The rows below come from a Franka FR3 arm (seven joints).
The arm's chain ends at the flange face. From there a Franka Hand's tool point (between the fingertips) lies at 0.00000 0.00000 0.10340 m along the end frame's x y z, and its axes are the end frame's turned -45 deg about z.
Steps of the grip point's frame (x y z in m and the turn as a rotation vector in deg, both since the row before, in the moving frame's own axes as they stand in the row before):
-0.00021, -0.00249, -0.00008, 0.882, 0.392, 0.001
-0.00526, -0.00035, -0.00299, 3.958, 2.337, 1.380
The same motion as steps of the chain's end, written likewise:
-0.00128, 0.00001, -0.00007, 0.901, -0.346, 0.001
-0.00200, 0.01152, -0.00266, 4.451, -1.146, 1.380

